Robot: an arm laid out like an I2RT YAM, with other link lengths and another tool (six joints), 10 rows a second.
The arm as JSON. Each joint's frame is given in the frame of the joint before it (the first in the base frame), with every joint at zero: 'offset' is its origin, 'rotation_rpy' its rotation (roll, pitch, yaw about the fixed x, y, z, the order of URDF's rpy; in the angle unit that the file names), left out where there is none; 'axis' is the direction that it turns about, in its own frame. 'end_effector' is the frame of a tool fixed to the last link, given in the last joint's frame.
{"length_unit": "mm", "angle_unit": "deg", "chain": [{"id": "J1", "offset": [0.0, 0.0, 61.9], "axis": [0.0, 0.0, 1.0]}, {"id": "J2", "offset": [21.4, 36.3, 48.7], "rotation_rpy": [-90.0, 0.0, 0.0], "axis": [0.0, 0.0, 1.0]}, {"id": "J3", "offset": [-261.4, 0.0, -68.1], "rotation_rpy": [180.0, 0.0, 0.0], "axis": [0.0, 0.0, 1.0]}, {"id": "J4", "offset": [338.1, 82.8, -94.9], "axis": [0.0, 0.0, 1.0]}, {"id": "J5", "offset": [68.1, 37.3, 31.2], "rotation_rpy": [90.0, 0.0, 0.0], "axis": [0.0, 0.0, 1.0]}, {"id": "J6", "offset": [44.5, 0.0, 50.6], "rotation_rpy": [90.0, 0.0, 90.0], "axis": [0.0, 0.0, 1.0]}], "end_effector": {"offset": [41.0, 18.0, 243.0], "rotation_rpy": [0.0, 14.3, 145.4]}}
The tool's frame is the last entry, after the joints.
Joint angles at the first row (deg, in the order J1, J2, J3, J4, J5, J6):
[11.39, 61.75, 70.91, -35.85, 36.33, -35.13]
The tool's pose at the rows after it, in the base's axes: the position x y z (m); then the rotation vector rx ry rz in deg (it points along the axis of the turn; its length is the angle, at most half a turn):
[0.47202 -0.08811 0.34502 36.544 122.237 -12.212]
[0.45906 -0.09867 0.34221 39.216 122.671 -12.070]
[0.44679 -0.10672 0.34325 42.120 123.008 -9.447]
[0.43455 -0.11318 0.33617 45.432 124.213 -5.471]
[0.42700 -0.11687 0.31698 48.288 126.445 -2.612]
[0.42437 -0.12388 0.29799 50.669 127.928 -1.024]
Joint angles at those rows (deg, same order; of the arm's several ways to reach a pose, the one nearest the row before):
[10.61, 60.72, 71.38, -39.42, 36.17, -32.64]
[9.55, 59.82, 71.75, -42.27, 36.11, -30.72]
[7.70, 58.83, 73.20, -45.75, 33.92, -28.09]
[4.96, 57.83, 74.37, -49.63, 29.92, -25.03]
[2.51, 57.52, 74.16, -52.40, 26.26, -22.77]
[-0.07, 57.47, 72.98, -53.08, 23.40, -21.86]

